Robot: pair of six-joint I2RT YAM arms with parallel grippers.
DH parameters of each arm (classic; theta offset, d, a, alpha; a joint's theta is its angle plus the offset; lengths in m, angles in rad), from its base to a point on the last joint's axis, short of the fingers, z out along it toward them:
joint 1: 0 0.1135 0.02 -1.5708
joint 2: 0 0 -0.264 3.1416
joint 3: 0.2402 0 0.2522 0
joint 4: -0.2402 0 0.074 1.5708
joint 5: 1.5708 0 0 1.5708
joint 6: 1.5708 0.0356 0 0
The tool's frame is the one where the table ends.
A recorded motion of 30 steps. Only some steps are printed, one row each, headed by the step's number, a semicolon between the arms.
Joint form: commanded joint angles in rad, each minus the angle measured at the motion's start. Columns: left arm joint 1, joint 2, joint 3, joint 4, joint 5, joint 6; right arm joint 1, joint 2, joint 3, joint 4, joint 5, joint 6.
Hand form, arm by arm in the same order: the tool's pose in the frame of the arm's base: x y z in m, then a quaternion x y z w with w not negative. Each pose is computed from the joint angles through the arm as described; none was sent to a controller.
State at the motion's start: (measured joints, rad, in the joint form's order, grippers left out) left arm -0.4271 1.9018 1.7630 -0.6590 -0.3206 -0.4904; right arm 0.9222 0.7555 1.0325 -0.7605 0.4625 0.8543
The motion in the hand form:
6: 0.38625 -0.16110 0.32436 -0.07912 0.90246 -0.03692 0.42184; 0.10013 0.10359 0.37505 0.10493 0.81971 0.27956 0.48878
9: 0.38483 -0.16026 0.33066 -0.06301 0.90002 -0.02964 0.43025; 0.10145 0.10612 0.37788 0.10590 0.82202 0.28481 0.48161
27: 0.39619 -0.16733 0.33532 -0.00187 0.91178 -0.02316 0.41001; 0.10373 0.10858 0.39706 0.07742 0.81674 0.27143 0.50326
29: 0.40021 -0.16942 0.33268 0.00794 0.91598 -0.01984 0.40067; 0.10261 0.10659 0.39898 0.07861 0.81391 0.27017 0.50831
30: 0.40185 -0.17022 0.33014 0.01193 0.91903 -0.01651 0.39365; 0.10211 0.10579 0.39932 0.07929 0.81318 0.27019 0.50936
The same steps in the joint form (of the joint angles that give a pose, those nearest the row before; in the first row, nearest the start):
6: 0.0052 -0.0693 -0.0567 0.0434 0.0009 0.0352; -0.0041 -0.0009 -0.0025 0.0585 0.0236 0.0018
9: 0.0052 -0.0783 -0.0488 0.0437 -0.0046 0.0762; -0.0038 0.0160 0.0160 0.0504 0.0096 0.0152
27: 0.0052 -0.0096 0.0718 -0.0425 0.0482 0.1821; -0.0035 0.0553 0.0957 0.0414 0.0212 -0.0702
29: 0.0052 0.0153 0.1012 -0.0672 0.0561 0.1970; -0.0038 0.0493 0.0995 0.0405 0.0300 -0.0761
30: 0.0052 0.0275 0.1128 -0.0828 0.0577 0.2024; -0.0040 0.0462 0.0996 0.0396 0.0318 -0.0765

